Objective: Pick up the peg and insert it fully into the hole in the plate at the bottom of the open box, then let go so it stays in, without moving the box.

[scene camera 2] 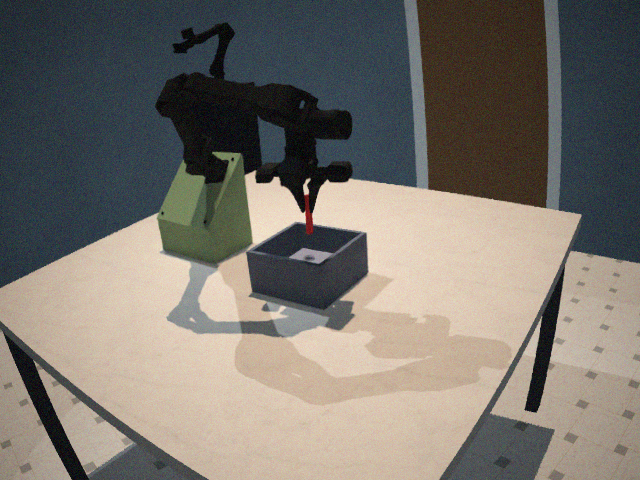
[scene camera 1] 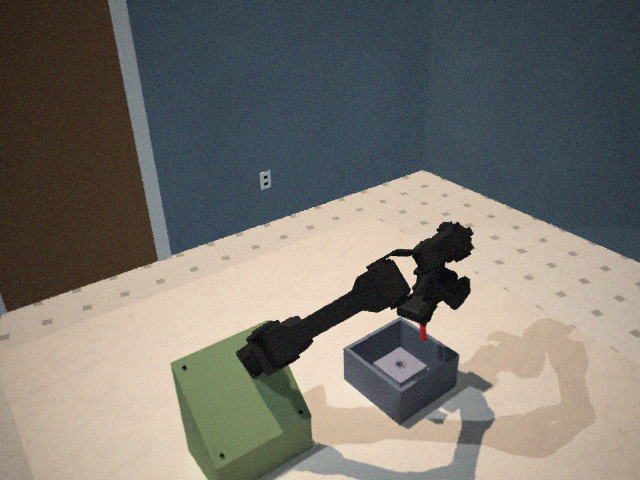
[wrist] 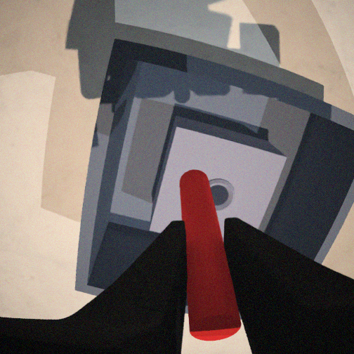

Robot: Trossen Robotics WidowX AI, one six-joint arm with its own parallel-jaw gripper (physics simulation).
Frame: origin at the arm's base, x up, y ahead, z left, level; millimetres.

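Seen in the pictures: gripper, fingertip midpoint: (scene camera 2: 307, 212) (scene camera 1: 425, 323); arm's base, link origin: (scene camera 2: 216, 172) (scene camera 1: 256, 356).
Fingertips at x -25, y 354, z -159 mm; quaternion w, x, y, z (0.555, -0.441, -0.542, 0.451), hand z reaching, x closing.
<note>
Offsets run from my fingertips to a thing's top centre. "spot": to the spot under its first point. Level surfaces: height alone.
My gripper (scene camera 1: 424, 321) (scene camera 2: 308, 208) (wrist: 203, 231) is shut on the red peg @[dx +34, dy -1, dz +6 mm] (scene camera 1: 423, 333) (scene camera 2: 309, 223) (wrist: 210, 285). The peg points down, slightly tilted, with its lower end around the rim height of the open dark grey box @[dx -85, dy -32, dz +40 mm] (scene camera 1: 371, 380) (scene camera 2: 286, 279) (wrist: 332, 195). Inside the box lies a pale plate @[dx -122, dy -32, dz +40 mm] (scene camera 1: 387, 367) (scene camera 2: 321, 254) (wrist: 200, 145) with a round hole @[spot: dx -134, dy -24, dz +46 mm] (scene camera 1: 400, 364) (scene camera 2: 309, 257) (wrist: 219, 195). In the wrist view the peg's far end shows over the plate, left of the hole and partly overlapping its ring's edge. The peg is apart from the plate.
A green wedge-shaped block (scene camera 1: 227, 408) (scene camera 2: 206, 240) stands beside the box under the arm's base. The box stands on the light wooden table @[dx -183 mm] (scene camera 1: 129, 361) (scene camera 2: 413, 248). The box walls surround the plate on all sides. Arm shadows fall across the table and box.
</note>
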